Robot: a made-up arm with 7 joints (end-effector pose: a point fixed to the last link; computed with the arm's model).
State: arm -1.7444 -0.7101 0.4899 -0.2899 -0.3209 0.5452 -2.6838
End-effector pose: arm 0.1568 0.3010 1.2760 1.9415 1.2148 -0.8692
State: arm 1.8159 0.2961 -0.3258 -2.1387 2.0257 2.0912 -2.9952
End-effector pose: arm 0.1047 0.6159 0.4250 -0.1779 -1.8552 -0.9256
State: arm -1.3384 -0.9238 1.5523 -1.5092 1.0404 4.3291 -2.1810
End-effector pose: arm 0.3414 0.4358 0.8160 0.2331 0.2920 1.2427
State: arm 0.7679 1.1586 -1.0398 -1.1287 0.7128 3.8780 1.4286
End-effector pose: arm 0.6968 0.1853 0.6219 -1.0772 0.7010 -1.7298
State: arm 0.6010 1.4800 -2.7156 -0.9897 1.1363 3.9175 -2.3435
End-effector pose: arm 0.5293 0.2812 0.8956 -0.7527 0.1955 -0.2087
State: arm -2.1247 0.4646 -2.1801 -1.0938 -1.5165 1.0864 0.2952
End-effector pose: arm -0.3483 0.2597 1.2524 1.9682 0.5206 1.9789
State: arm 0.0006 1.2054 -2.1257 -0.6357 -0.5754 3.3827 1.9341
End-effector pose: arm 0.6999 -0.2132 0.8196 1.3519 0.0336 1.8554
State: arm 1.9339 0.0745 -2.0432 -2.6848 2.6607 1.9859 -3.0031
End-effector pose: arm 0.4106 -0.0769 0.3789 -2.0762 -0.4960 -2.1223
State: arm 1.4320 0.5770 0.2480 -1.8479 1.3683 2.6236 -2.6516
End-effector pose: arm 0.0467 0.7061 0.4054 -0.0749 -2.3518 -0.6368
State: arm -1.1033 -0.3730 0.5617 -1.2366 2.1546 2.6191 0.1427
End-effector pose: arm 0.3497 -0.1745 1.1812 -0.7088 0.5870 -1.1885
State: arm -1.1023 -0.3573 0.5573 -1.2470 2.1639 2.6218 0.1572
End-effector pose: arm 0.3558 -0.1880 1.1717 -0.6856 0.6172 -1.1627
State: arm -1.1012 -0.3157 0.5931 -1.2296 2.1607 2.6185 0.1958
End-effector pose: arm 0.3784 -0.1927 1.1619 -0.6741 0.6353 -1.0798
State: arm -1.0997 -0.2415 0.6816 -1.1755 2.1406 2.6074 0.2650
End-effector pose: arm 0.4182 -0.1842 1.1528 -0.6718 0.6328 -0.9232
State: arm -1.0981 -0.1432 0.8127 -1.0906 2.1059 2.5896 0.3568
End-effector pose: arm 0.4620 -0.1639 1.1474 -0.6642 0.6038 -0.7111
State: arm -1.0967 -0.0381 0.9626 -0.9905 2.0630 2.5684 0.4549
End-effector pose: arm 0.4938 -0.1403 1.1495 -0.6403 0.5484 -0.4846
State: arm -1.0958 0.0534 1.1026 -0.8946 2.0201 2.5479 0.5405
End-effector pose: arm 0.5069 -0.1228 1.1595 -0.6051 0.4775 -0.2909
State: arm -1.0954 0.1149 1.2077 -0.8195 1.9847 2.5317 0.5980
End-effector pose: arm 0.5057 -0.1134 1.1730 -0.5757 0.4093 -0.1638
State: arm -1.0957 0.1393 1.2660 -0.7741 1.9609 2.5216 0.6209
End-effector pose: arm 0.4978 -0.1066 1.1856 -0.5671 0.3589 -0.1122
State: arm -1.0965 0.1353 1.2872 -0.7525 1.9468 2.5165 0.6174
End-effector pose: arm 0.4882 -0.0980 1.1964 -0.5787 0.3262 -0.1154
